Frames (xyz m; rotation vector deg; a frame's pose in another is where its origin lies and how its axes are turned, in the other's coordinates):
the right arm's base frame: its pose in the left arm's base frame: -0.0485 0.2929 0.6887 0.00 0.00 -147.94
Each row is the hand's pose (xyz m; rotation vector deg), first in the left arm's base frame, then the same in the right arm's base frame.
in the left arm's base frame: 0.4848 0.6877 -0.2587 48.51 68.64 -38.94
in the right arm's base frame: -0.6615 -0.0515 -0.9474 -57.30 71.47 80.95
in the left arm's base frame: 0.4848 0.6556 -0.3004 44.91 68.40 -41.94
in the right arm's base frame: -0.6445 -0.0243 -0.9891 -57.62 67.03 79.76
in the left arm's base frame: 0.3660 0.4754 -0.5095 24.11 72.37 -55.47
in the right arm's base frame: -0.4482 0.0654 -1.1982 -64.89 44.52 70.92
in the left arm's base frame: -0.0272 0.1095 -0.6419 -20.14 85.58 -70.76
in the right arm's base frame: 0.0793 0.1667 -1.3306 -84.23 4.10 50.31
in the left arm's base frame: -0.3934 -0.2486 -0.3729 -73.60 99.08 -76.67
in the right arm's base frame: 0.5797 0.2758 -1.0616 -102.24 -38.38 19.87
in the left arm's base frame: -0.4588 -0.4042 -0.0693 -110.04 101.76 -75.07
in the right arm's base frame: 0.7178 0.3730 -0.7580 -107.34 -65.03 -2.74
